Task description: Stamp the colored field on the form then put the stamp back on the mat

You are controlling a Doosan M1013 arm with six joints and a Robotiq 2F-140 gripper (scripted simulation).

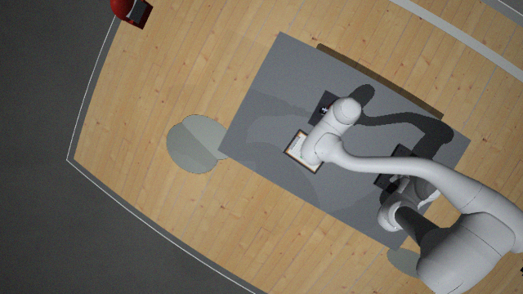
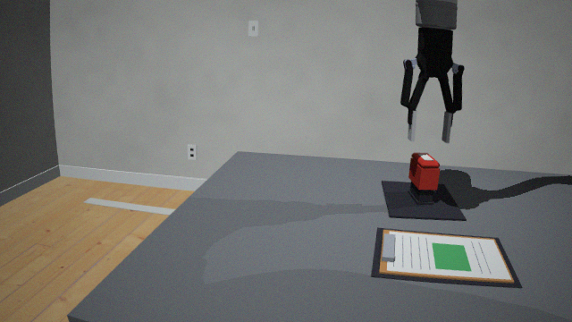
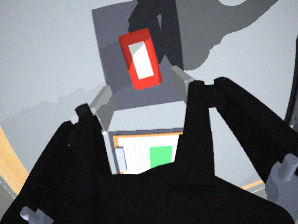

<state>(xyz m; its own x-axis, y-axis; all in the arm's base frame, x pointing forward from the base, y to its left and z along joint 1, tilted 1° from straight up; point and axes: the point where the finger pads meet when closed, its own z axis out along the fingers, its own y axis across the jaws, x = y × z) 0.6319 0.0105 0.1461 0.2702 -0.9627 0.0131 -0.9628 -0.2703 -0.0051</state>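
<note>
Now: the red stamp 3 cm to the right of my hand and 12 cm below it. Round my hand: dark mat: 3 cm to the right, 17 cm below; form: 3 cm behind, 25 cm to the left, 17 cm below.
</note>
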